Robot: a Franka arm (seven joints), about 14 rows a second.
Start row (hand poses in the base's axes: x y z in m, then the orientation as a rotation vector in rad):
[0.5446, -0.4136, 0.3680, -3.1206, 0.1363, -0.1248]
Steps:
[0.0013, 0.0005, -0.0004, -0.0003, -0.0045, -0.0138]
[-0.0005, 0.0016, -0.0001, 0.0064, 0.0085, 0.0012]
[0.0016, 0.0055, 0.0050, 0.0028, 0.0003, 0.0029]
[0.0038, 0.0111, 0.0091, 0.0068, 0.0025, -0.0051]
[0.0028, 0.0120, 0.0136, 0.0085, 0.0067, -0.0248]
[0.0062, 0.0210, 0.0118, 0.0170, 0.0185, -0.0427]
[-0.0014, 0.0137, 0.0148, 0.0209, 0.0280, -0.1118]
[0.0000, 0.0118, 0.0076, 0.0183, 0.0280, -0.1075]
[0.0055, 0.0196, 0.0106, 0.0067, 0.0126, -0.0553]
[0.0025, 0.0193, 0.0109, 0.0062, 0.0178, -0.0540]
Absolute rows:
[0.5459, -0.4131, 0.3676, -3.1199, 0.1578, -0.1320]
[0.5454, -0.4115, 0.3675, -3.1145, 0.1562, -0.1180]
[0.5470, -0.4060, 0.3725, -3.1119, 0.1517, -0.1172]
[0.5508, -0.3949, 0.3816, -3.1052, 0.1598, -0.1127]
[0.5536, -0.3829, 0.3952, -3.0961, 0.1985, -0.1020]
[0.5598, -0.3619, 0.4070, -3.0776, 0.2648, -0.0726]
[0.5584, -0.3482, 0.4218, -3.0429, 0.4360, -0.0310]
[0.5584, -0.3364, 0.4294, -3.0022, 0.5981, 0.0100]
[0.5639, -0.3168, 0.4400, -2.9801, 0.6807, 0.0275]
[0.5664, -0.2975, 0.4509, -2.9576, 0.7614, 0.0526]

